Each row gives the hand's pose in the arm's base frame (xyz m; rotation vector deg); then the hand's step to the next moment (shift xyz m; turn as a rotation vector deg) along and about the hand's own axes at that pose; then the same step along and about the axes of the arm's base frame.
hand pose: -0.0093 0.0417 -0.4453 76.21 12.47 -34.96
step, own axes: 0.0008 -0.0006 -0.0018 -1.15 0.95 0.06
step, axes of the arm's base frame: 0.0007 0.0014 -0.0013 -0.46 0.38 1.37
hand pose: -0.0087 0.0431 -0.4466 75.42 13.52 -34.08
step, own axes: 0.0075 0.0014 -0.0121 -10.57 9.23 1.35
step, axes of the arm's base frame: 0.0090 0.0097 -0.0056 -4.07 2.82 13.20
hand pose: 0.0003 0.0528 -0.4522 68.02 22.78 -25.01
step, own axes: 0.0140 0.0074 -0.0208 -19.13 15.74 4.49
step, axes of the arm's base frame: 0.0144 0.0203 -0.0081 -7.72 2.87 23.79
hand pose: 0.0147 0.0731 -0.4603 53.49 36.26 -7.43
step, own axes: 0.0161 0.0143 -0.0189 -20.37 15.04 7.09
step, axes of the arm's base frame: 0.0098 0.0260 -0.0070 -7.82 0.21 25.11
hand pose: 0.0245 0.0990 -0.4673 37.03 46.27 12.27
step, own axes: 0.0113 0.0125 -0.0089 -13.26 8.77 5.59
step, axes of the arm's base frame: 0.0020 0.0186 -0.0037 -4.44 -1.11 16.22
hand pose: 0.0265 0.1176 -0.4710 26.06 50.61 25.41
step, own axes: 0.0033 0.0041 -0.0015 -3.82 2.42 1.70
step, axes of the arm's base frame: -0.0001 0.0054 -0.0007 -1.19 -0.42 4.66
